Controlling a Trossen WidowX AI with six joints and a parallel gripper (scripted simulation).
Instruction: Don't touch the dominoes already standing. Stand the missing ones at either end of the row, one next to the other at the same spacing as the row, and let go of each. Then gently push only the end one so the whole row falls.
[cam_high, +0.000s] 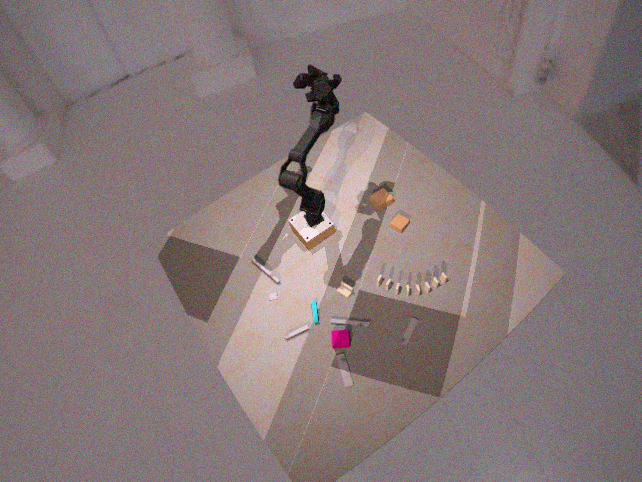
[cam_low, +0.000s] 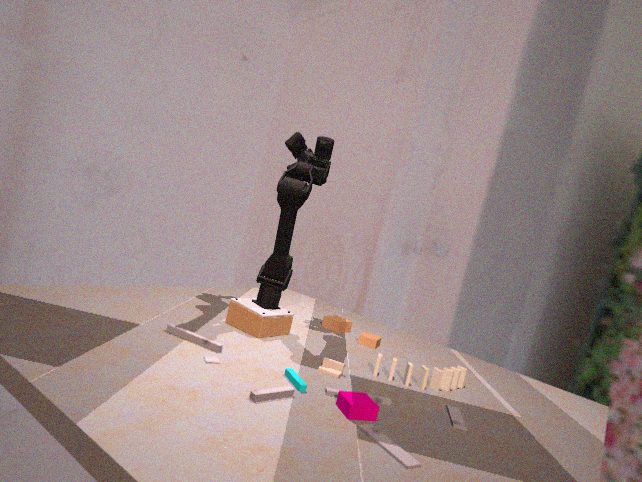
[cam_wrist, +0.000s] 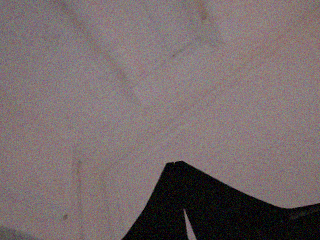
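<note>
Right now the teal bar is 61 cm ahead of my gripper tip, 58 cm below it and 38 cm to the right of it. From my gripper tip the other things lie so: magenta block 75 cm ahead, 57 cm below, 35 cm to the right.
</note>
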